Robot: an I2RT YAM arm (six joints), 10 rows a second.
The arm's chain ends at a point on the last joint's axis. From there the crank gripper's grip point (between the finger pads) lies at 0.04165 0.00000 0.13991 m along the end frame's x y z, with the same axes.
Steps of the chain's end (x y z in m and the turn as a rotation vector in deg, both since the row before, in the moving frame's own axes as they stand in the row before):
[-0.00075, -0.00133, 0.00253, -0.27, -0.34, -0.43]
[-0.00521, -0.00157, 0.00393, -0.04, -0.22, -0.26]
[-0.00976, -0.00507, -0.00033, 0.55, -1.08, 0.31]
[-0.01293, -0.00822, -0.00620, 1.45, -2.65, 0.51]
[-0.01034, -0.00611, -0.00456, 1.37, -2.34, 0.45]
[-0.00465, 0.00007, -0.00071, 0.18, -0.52, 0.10]
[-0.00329, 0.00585, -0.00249, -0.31, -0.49, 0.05]
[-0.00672, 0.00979, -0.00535, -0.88, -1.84, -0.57]
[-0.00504, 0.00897, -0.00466, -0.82, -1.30, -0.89]
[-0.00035, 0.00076, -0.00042, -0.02, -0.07, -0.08]
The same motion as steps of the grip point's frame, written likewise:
[-0.00158, -0.00098, 0.00277, -0.27, -0.34, -0.43]
[-0.00575, -0.00166, 0.00409, -0.04, -0.22, -0.26]
[-0.01240, -0.00620, 0.00042, 0.55, -1.08, 0.31]
[-0.01943, -0.01144, -0.00446, 1.45, -2.65, 0.51]
[-0.01607, -0.00917, -0.00301, 1.37, -2.34, 0.45]
[-0.00592, -0.00030, -0.00034, 0.18, -0.52, 0.10]
[-0.00449, 0.00664, -0.00214, -0.31, -0.49, 0.05]
[-0.01122, 0.01156, -0.00410, -0.88, -1.84, -0.57]
[-0.00821, 0.01036, -0.00376, -0.82, -1.30, -0.89]
[-0.00052, 0.00075, -0.00037, -0.02, -0.07, -0.08]

